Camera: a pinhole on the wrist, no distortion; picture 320 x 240 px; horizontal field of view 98.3 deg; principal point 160.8 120.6 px. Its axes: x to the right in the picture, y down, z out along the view. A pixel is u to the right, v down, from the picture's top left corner.
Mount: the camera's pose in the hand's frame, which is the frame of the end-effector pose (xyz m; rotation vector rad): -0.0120 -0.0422 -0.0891 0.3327 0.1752 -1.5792
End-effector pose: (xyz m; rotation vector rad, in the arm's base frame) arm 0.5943 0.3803 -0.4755 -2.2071 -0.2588 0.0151
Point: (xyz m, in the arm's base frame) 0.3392 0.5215 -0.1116
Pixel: outside the picture
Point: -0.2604 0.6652 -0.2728
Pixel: outside the picture
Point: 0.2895 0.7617 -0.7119
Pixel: 129 78
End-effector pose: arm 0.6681 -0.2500 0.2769 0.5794 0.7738 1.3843
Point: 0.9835 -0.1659 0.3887
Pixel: 137 164
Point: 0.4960 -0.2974 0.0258
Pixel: behind the camera
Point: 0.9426 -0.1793 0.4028
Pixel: 125 160
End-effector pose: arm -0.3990 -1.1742 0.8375 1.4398 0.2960 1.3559
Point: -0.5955 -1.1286 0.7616
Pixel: behind the camera
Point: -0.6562 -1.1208 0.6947
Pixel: behind the camera
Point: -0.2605 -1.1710 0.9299
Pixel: 71 217
